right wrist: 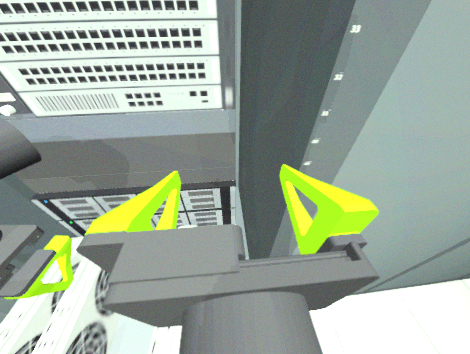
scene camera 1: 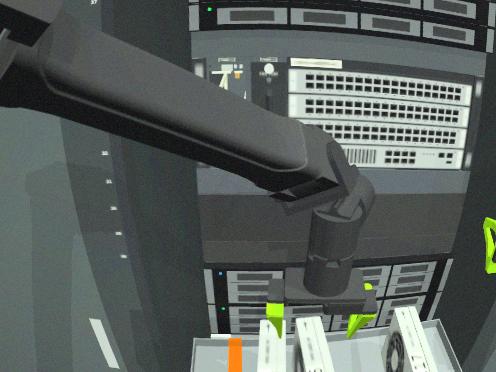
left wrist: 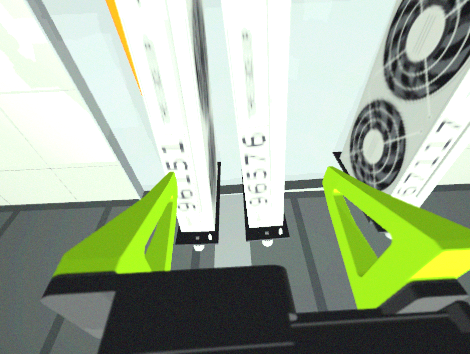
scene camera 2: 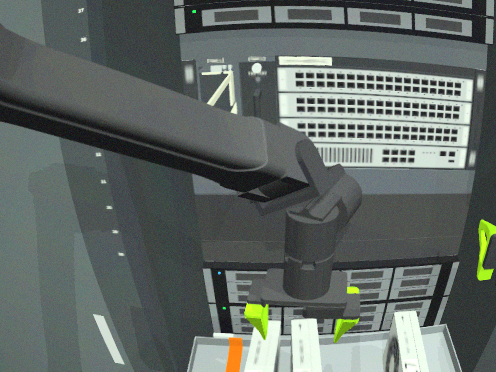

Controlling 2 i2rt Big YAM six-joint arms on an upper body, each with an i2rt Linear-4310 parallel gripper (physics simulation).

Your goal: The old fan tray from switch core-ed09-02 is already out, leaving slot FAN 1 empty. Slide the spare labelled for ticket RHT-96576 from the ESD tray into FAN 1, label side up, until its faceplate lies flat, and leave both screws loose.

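Observation:
The spare labelled 96576 [scene camera 1: 314,345] [scene camera 2: 306,345] [left wrist: 265,150] stands on edge in the ESD tray [scene camera 1: 212,356] [scene camera 2: 206,356] [left wrist: 312,75], its black faceplate end nearest in the left wrist view. My left gripper [scene camera 1: 314,336] [scene camera 2: 300,339] [left wrist: 251,176] is open and empty, pointing down over that end. In the left wrist view its fingertips lie either side of both 96576 and spare 96151 [scene camera 1: 271,352] [scene camera 2: 265,350] [left wrist: 197,215]. Switch core-ed09-02 [scene camera 1: 380,116] [scene camera 2: 375,116] [right wrist: 115,75] has an open bay [scene camera 2: 220,90] at its left; its slot label is unreadable. My right gripper [right wrist: 230,173] is open and empty.
A third spare, ending 7117 [scene camera 1: 412,335] [scene camera 2: 411,340] [left wrist: 430,160], leans at the tray's right. An orange strip [scene camera 1: 235,355] [scene camera 2: 233,355] [left wrist: 124,42] lies at its left. A faceplate with a round knob [scene camera 1: 269,68] [scene camera 2: 256,68] sits beside the open bay. Server units [scene camera 1: 255,287] [scene camera 2: 245,287] are behind the left gripper.

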